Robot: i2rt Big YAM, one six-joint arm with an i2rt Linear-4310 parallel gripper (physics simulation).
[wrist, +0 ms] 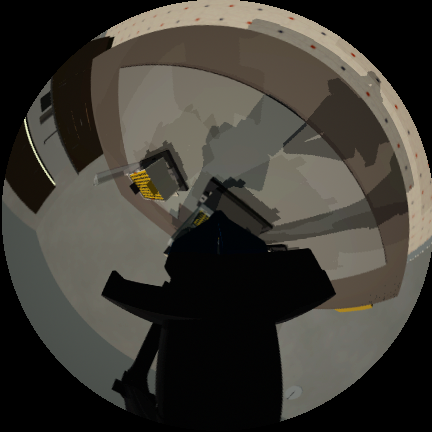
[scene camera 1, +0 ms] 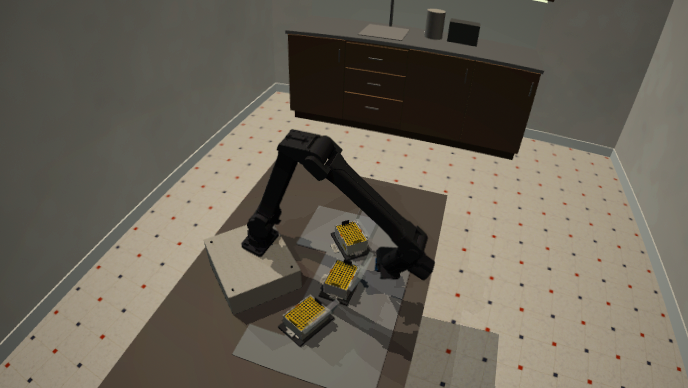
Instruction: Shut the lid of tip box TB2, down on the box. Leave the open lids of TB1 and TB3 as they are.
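Seen in the pictures: gripper, between the fingertips: [wrist: 217,215] [scene camera 1: 376,269]; arm's base, origin of its link: [scene camera 1: 260,240].
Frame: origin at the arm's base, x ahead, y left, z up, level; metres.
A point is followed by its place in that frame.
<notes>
Three grey tip boxes with yellow tips stand in a row; their labels are not readable. The middle box [scene camera 1: 340,276] [wrist: 240,209] {x 0.345, y 0.041, z -0.105 m} has a clear lid [scene camera 1: 366,266] {x 0.388, y 0.043, z 0.025 m} raised on its right side; the lid's exact angle is hard to tell. The far box [scene camera 1: 351,236] [wrist: 165,180] {x 0.284, y 0.201, z -0.085 m} has a clear lid [wrist: 115,174] {x 0.332, y 0.254, z -0.004 m} standing open. The near box [scene camera 1: 306,315] {x 0.278, y -0.164, z -0.060 m} has a clear lid [scene camera 1: 334,306] {x 0.366, y -0.145, z 0.022 m} open at its right. My gripper [scene camera 1: 378,264] {x 0.412, y 0.082, z -0.019 m} [wrist: 217,215] {x 0.412, y 0.082, z -0.019 m} is shut and empty, right of the middle box, and hides part of it in the wrist view. Contact with its lid cannot be told.
The boxes stand on a pale grey mat [scene camera 1: 320,359] {x 0.376, y -0.256, z -0.117 m} over a brown surface [scene camera 1: 165,345] {x -0.083, y -0.461, z -0.121 m}. The arm's pale base block [scene camera 1: 250,275] {x 0.052, y -0.138, z -0.018 m} is left of the boxes. The arm reaches over the far box's side. A dark cabinet [scene camera 1: 375,85] stands at the back.
</notes>
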